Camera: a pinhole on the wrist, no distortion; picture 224 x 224 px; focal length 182.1 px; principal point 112.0 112.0 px. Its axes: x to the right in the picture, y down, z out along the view. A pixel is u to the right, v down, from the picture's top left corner.
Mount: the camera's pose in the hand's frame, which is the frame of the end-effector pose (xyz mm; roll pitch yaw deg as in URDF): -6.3 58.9 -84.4 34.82 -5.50 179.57
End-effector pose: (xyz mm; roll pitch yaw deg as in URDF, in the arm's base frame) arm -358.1 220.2 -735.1 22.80 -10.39 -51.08
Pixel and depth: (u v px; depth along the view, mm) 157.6 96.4 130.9
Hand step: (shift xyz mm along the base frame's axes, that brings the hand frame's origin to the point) 70.8 110.3 66.9
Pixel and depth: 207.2 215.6 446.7
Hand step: -226.8 161.4 412.3
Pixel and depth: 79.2 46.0 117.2
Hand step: 127.9 86.2 51.8
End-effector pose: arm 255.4 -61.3 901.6 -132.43 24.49 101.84
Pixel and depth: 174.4 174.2 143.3
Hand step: 37.2 -80.4 -90.8
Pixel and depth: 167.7 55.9 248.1
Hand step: 148.2 -135.3 -200.7
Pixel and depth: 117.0 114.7 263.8
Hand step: 58.3 -82.6 -224.4
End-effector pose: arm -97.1 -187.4 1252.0 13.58 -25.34 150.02
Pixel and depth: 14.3 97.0 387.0
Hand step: -209.5 -168.1 333.7
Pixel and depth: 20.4 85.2 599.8
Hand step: -297.6 -268.6 532.3
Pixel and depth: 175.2 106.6 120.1
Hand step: -14.8 -133.8 25.3
